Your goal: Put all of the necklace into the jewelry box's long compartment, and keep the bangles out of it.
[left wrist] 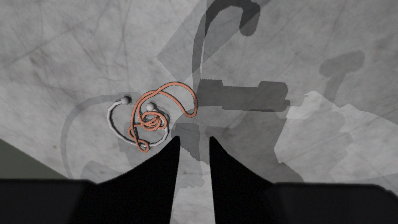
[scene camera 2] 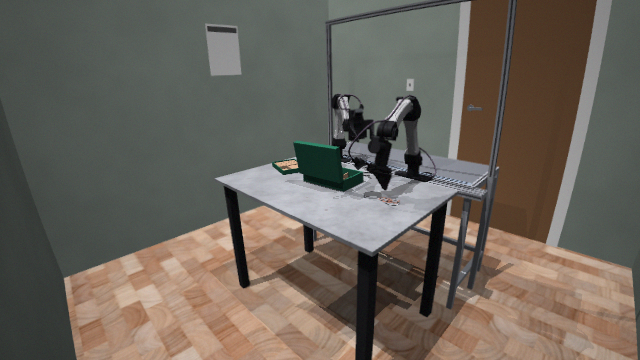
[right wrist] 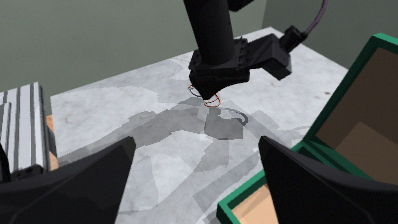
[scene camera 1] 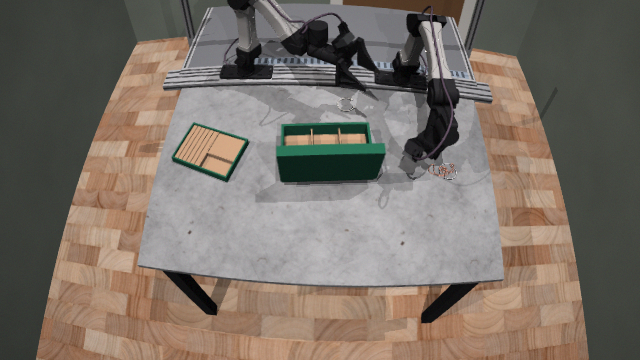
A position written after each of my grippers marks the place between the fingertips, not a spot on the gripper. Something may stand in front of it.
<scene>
In view: my left gripper (left wrist: 194, 139), my right gripper (scene camera 1: 372, 81) and a green jewelry box (scene camera 1: 329, 160).
The green jewelry box shows as well in scene camera 2 (scene camera 2: 320, 164). My left gripper is seen too in the right wrist view (right wrist: 207, 95). My right gripper is seen too in the right wrist view (right wrist: 196, 139). The left wrist view does not show the green jewelry box: it is out of frame.
</scene>
